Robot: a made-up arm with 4 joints.
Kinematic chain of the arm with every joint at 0, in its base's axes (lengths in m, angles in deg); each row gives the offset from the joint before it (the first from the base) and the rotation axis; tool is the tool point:
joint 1: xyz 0 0 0.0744 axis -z
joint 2: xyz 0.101 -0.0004 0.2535 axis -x
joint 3: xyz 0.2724 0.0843 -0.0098 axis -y
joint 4: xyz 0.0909 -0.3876 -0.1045 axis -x
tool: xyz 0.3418 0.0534 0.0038
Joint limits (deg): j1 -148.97..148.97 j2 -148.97..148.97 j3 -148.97..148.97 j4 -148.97..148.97
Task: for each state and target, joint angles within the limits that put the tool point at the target. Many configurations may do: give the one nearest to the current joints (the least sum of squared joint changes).
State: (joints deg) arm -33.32 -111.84 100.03 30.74
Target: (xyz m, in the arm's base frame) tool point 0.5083 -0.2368 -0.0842
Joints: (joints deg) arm -5.55 -114.41 93.02 35.76
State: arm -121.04 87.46 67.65 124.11
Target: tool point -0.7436 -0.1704 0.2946
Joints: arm -148.97 132.61 86.29 129.25
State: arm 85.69 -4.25 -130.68 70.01
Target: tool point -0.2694 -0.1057 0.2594
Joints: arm 54.31 8.68 -148.97 50.70
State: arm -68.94 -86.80 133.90 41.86
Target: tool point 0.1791 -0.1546 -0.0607
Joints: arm -24.61 -114.00 145.53 52.37
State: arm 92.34 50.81 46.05 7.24
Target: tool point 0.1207 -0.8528 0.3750
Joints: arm 64.71 21.18 11.44 28.55
